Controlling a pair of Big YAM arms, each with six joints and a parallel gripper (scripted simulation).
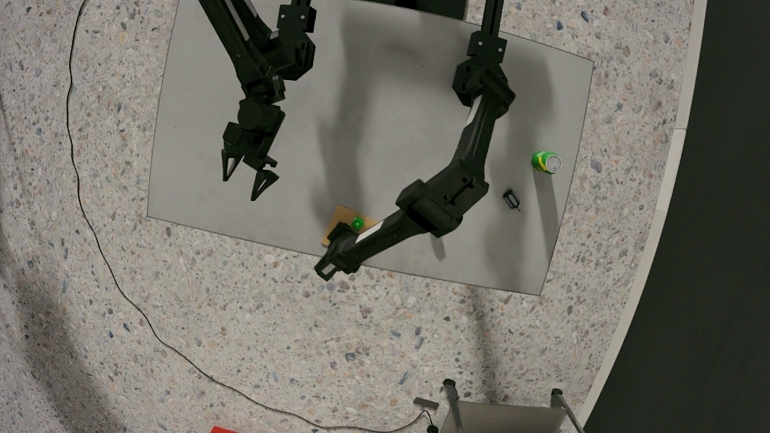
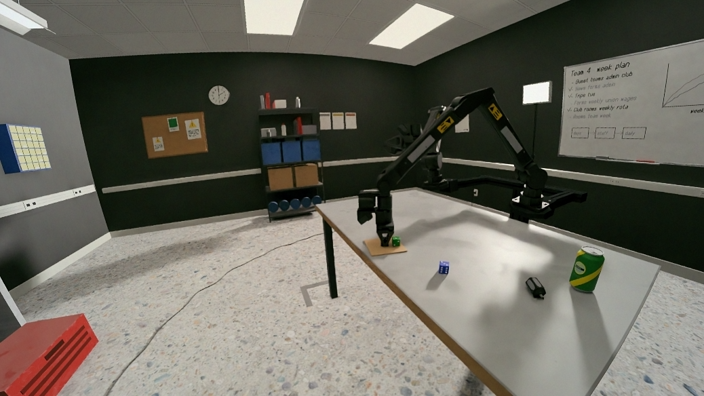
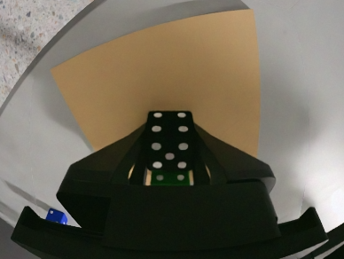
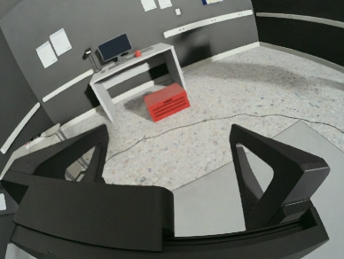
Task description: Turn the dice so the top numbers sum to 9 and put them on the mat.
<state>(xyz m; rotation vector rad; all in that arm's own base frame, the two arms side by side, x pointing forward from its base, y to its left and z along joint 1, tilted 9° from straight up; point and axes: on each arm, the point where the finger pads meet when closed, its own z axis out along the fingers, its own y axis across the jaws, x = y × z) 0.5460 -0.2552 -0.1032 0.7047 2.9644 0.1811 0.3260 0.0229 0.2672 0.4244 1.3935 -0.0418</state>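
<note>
My left hand is right at the black die. Round my left hand: blue die: 260 mm to the left, 60 mm behind; then brown square mat: 10 mm below; then green die: 40 mm behind, 20 mm to the left.
</note>
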